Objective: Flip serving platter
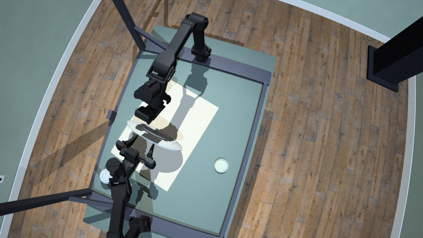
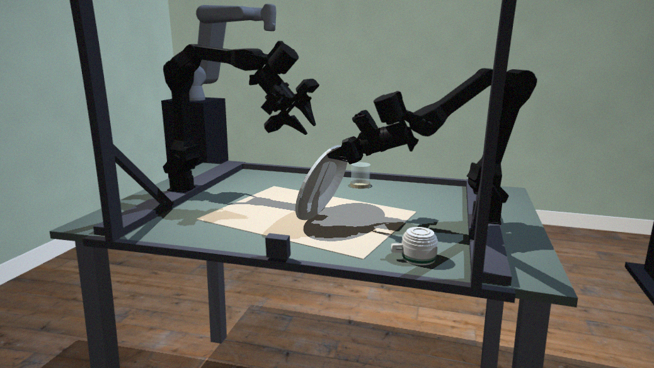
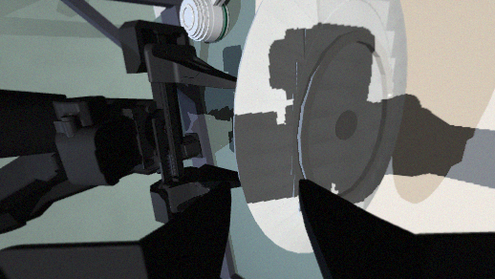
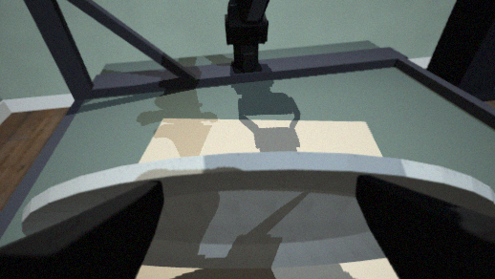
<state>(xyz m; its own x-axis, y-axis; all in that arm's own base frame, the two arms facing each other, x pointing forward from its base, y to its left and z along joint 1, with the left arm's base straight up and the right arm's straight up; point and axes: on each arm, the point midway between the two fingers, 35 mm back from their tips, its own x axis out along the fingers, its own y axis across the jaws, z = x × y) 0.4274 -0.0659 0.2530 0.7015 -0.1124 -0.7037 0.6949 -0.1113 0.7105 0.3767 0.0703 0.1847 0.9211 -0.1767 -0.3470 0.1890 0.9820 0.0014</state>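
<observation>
Right now my right hand is 1 cm short of the white oval serving platter, 7 cm to the right of it and 10 cm above it. From my right hand the other things lie so: cream drying mat: 2 cm ahead, 11 cm to the left, 21 cm below; white ribbed mug: 18 cm behind, 22 cm to the right, 17 cm below.
</observation>
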